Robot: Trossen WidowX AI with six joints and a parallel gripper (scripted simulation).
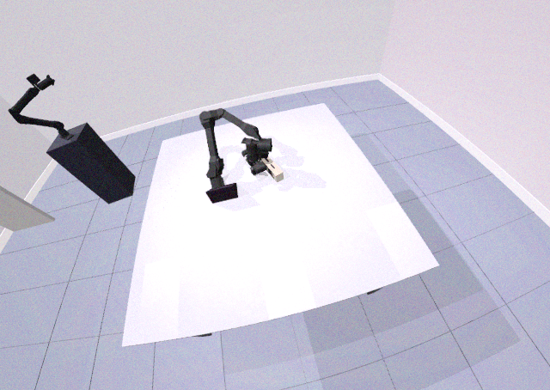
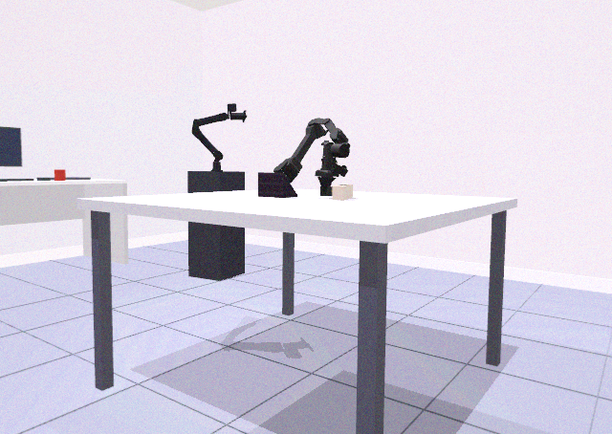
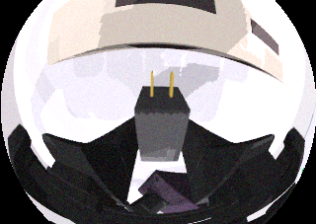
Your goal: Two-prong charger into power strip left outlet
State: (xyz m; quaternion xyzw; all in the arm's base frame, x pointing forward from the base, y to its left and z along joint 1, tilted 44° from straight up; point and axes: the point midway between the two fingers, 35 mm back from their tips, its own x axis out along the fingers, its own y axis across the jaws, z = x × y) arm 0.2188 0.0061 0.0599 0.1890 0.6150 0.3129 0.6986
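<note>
Right now the dark charger is 20 mm ahead of my gripper tip and 10 mm above it.
</note>
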